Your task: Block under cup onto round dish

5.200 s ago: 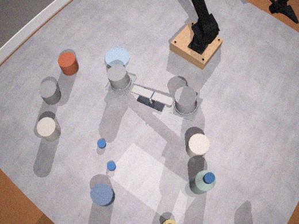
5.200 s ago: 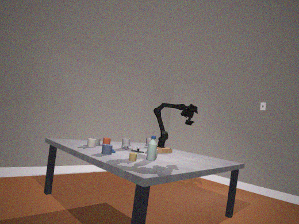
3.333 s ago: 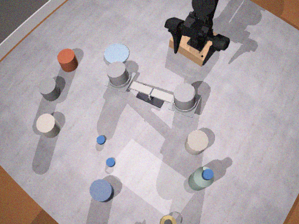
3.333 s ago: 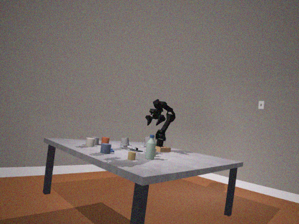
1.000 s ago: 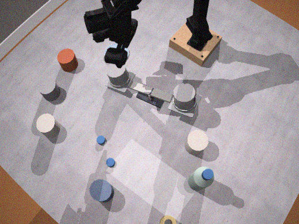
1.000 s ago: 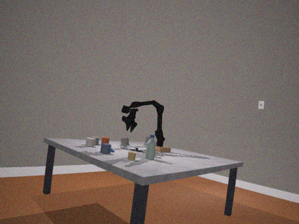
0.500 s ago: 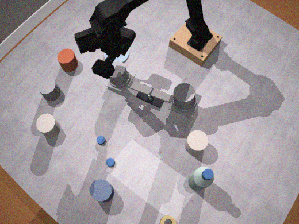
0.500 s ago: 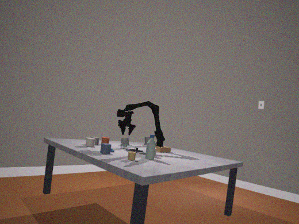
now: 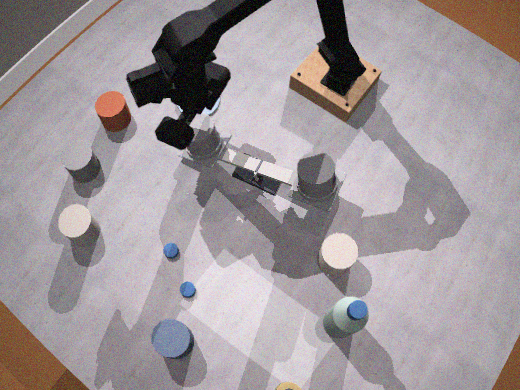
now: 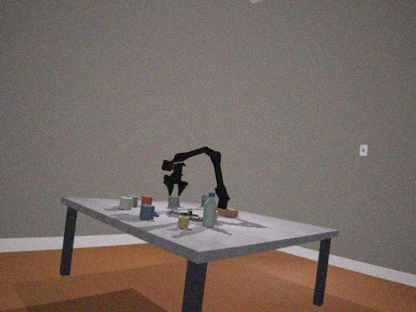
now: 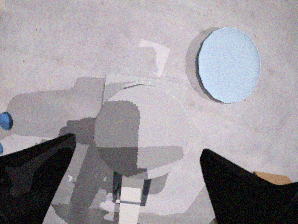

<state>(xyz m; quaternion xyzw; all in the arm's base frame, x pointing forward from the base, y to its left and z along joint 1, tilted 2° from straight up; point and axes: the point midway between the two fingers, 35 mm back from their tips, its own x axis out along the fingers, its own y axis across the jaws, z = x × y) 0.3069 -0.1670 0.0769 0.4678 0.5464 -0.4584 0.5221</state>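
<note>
My gripper tip is now 6 cm above the grey block. The rest, counted from my gripper tip: balance beam: 14 cm to the left, 6 cm below, 2 cm behind; orange cylinder: 21 cm to the right, 6 cm below, 4 cm ahead; round light-blue dish: 10 cm below, 10 cm behind, 9 cm to the right.
</note>
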